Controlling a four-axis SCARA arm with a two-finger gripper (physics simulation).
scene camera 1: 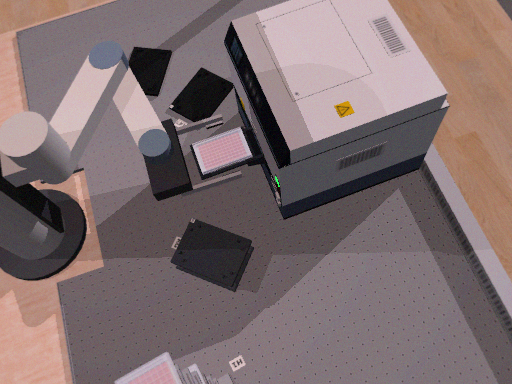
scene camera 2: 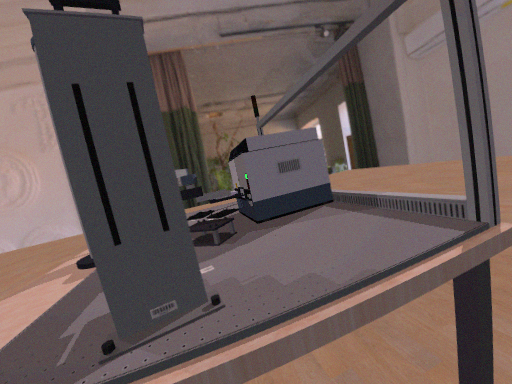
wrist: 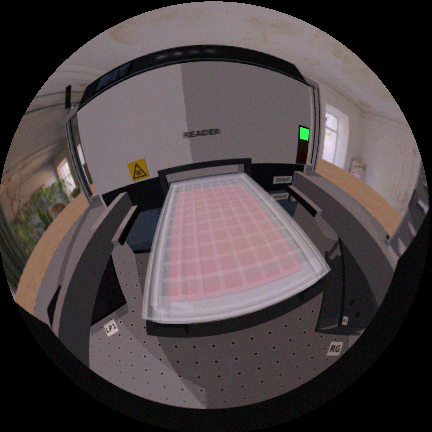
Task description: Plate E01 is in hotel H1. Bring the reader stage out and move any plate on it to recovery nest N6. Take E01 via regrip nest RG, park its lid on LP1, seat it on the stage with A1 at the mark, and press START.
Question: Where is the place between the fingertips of my gripper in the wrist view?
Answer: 214,184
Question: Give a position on a reader stage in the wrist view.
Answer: At 263,315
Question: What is my gripper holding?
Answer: Nothing.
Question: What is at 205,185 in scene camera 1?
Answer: My gripper.
